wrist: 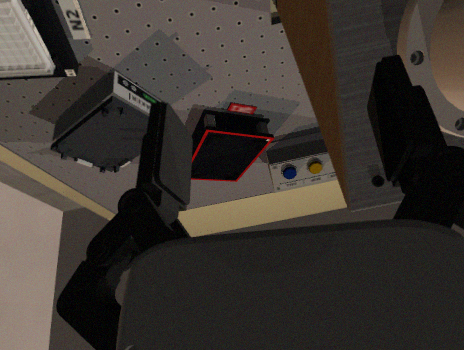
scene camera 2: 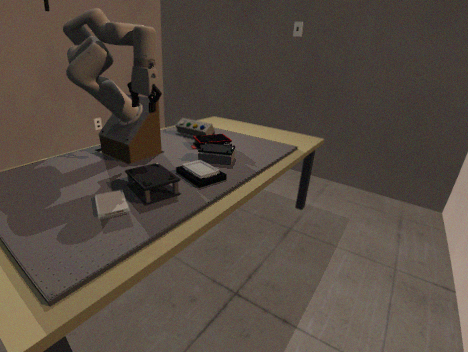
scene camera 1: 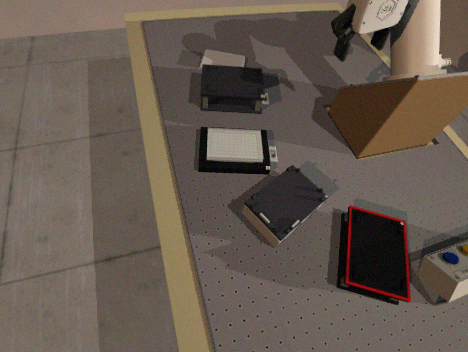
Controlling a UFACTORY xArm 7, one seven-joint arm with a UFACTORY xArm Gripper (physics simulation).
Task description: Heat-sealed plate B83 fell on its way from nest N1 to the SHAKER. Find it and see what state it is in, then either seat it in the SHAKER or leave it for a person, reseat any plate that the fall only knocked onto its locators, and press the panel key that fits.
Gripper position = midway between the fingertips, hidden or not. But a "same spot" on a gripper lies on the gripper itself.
Labels:
My gripper shows in the wrist view, in scene camera 2 and in scene camera 1 (pixel 357 52). The same spot on my gripper: (scene camera 2: pixel 152 104) is (wrist: pixel 139 179).

